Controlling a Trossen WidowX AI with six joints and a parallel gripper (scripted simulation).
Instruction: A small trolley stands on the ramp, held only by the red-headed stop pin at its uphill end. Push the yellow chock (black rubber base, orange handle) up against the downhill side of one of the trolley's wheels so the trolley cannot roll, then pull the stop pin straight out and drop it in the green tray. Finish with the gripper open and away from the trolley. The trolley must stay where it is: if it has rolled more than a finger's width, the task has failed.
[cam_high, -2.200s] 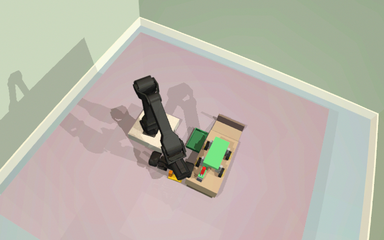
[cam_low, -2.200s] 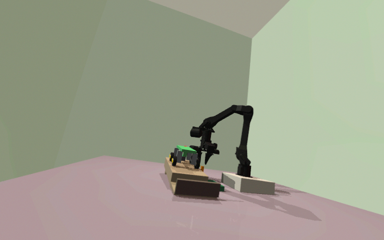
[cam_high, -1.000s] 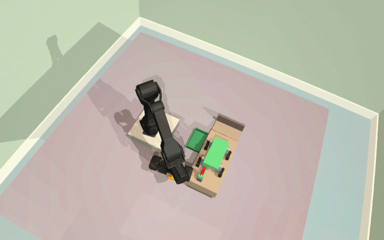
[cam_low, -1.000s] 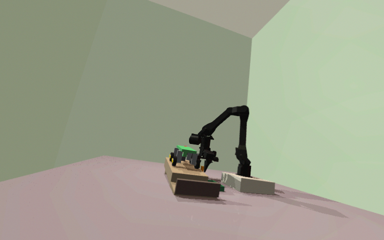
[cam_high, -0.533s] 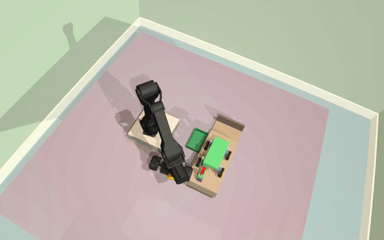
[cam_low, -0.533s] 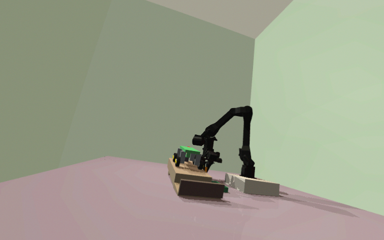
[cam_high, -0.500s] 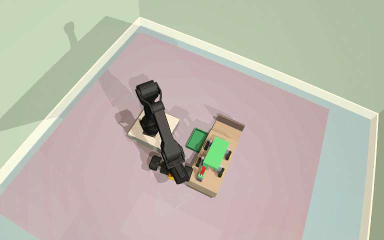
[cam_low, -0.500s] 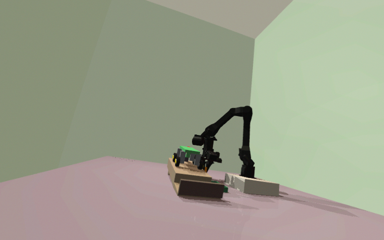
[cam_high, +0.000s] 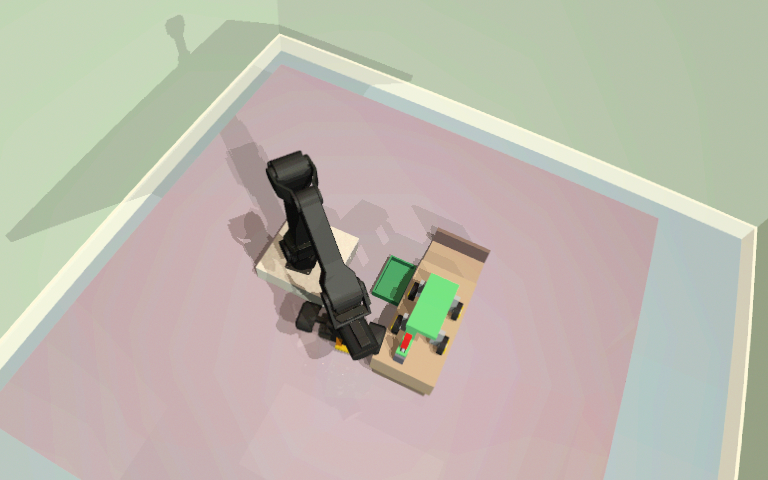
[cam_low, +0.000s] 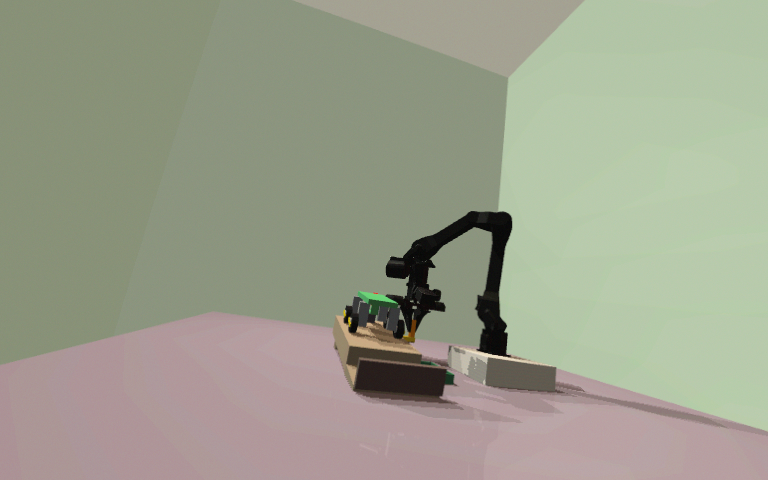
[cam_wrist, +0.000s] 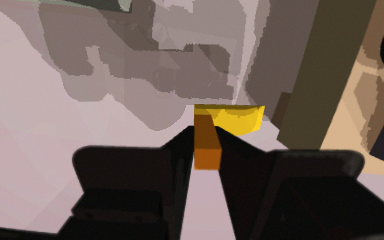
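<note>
Right now the green tray is 22 cm to the left of my gripper tip, 8 cm below it and 7 cm ahead of it. Round my gripper tip: yellow chock: 2 cm ahead, 1 cm below; red-headed stop pin: 14 cm ahead, 6 cm above, 1 cm to the left; trolley: 18 cm ahead, 11 cm to the left, 4 cm above.
</note>
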